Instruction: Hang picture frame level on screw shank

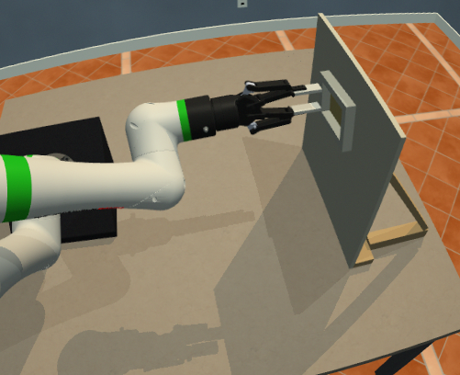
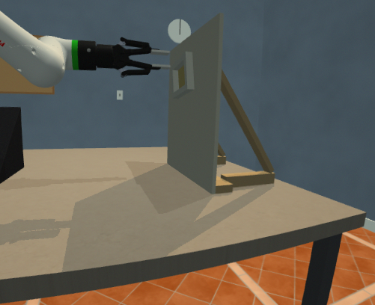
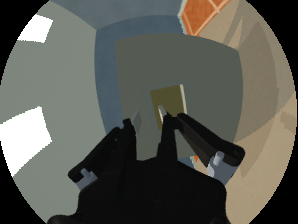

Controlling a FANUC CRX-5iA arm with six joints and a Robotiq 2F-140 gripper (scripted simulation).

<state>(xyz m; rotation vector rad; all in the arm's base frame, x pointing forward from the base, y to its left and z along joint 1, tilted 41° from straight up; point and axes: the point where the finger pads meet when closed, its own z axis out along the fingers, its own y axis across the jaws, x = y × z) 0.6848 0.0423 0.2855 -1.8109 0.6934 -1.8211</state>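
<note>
My gripper is now 90 mm short of the pale grey picture frame and 50 mm above it. The rest, counted from my hand: grey wall board (160 mm below, 110 mm ahead, 10 mm to the right).
</note>
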